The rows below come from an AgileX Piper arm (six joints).
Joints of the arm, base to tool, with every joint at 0 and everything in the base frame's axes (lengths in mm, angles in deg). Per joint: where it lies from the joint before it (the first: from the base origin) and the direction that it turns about. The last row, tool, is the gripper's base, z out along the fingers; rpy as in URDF.
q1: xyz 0 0 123 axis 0 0 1
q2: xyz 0 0 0 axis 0 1 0
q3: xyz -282.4 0 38.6 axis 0 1 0
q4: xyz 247.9 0 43.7 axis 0.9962 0 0.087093
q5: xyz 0 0 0 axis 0 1 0
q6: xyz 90.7 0 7.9 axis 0.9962 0 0.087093
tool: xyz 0 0 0 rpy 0 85.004 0
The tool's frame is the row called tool.
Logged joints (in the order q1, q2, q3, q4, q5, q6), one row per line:
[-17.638 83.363 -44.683 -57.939 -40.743 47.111]
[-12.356 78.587 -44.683 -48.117 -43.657 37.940]
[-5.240 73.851 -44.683 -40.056 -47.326 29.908]
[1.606 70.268 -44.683 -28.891 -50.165 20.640]
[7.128 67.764 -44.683 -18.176 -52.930 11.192]
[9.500 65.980 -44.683 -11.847 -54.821 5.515]
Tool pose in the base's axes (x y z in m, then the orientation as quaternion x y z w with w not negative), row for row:
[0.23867 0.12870 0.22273 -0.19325 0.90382 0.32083 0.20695]
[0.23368 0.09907 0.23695 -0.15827 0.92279 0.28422 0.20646]
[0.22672 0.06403 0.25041 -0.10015 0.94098 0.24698 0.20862]
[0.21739 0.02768 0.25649 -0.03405 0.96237 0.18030 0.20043]
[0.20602 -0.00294 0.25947 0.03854 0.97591 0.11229 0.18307]
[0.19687 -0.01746 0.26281 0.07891 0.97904 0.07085 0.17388]
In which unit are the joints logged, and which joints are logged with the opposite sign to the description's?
The joints are logged in degrees. Opposite sign: q1, q4, q5, q6.
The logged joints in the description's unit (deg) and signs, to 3 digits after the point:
[17.638 83.363 -44.683 57.939 40.743 -47.111]
[12.356 78.587 -44.683 48.117 43.657 -37.940]
[5.240 73.851 -44.683 40.056 47.326 -29.908]
[-1.606 70.268 -44.683 28.891 50.165 -20.640]
[-7.128 67.764 -44.683 18.176 52.930 -11.192]
[-9.500 65.980 -44.683 11.847 54.821 -5.515]

